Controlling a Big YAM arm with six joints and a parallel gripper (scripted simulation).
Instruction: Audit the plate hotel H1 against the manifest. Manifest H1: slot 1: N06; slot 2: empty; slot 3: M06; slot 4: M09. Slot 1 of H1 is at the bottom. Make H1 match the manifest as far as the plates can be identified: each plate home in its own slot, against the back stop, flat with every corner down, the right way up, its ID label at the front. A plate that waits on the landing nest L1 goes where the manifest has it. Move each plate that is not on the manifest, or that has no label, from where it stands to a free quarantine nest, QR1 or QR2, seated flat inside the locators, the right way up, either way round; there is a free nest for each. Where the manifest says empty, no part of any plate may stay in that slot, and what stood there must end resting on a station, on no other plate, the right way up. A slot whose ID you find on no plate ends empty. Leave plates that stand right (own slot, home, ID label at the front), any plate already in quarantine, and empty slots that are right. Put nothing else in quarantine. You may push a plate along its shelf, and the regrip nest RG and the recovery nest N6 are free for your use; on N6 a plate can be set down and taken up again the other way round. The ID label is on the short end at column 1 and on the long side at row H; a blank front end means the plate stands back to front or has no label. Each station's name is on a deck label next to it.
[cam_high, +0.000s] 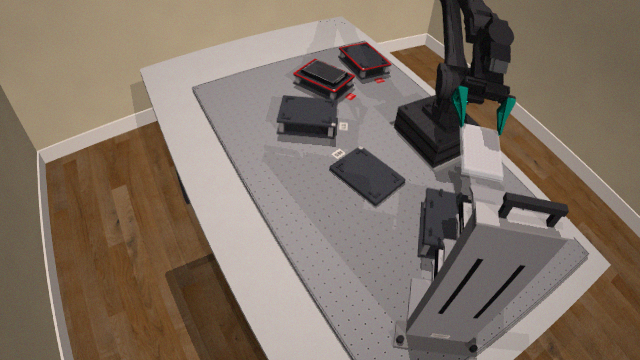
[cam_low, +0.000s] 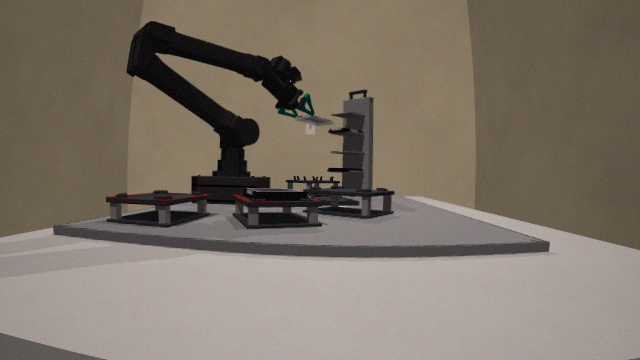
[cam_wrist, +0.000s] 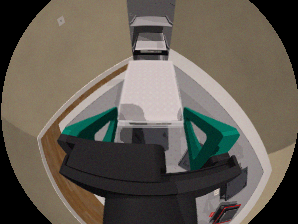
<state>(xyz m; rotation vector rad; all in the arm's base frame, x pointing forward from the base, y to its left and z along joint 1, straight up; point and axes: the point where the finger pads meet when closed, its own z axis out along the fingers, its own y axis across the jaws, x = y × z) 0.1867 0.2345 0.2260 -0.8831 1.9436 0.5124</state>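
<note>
Now: the white plate 4 cm ahead of my hand, 4 cm to the left of it and 2 cm below it. Also, from my hand: H1 deck label: 5 cm ahead, 21 cm to the left, 30 cm below; then plate hotel H1: 21 cm ahead, 24 cm to the left, 9 cm below; then red-rimmed quarantine nest: 19 cm behind, 65 cm to the right, 26 cm below.
</note>
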